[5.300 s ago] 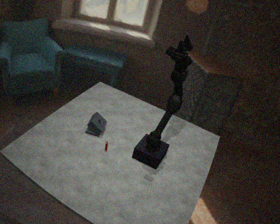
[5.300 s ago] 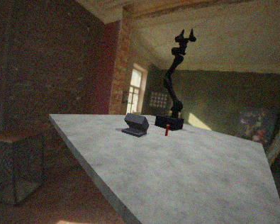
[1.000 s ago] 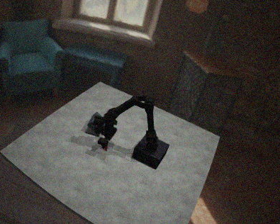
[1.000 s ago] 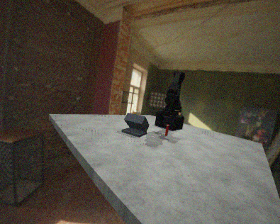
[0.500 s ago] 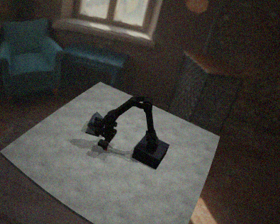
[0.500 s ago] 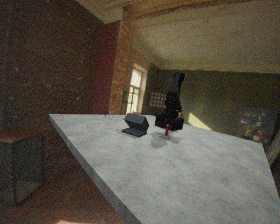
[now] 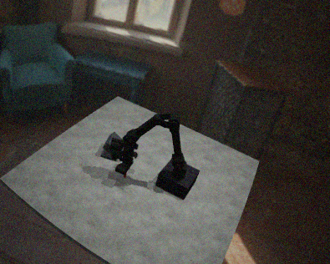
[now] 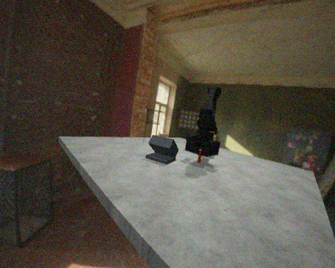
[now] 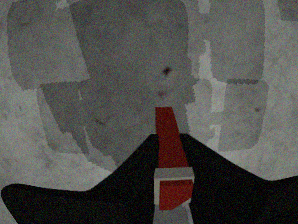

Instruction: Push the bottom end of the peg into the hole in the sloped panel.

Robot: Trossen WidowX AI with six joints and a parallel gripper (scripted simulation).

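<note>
Now: gripper tip 180 mm short of the sloped panel, 110 mm to the left of it and 30 mm below it. Round my gripper tip: red peg: 20 mm above.
</note>
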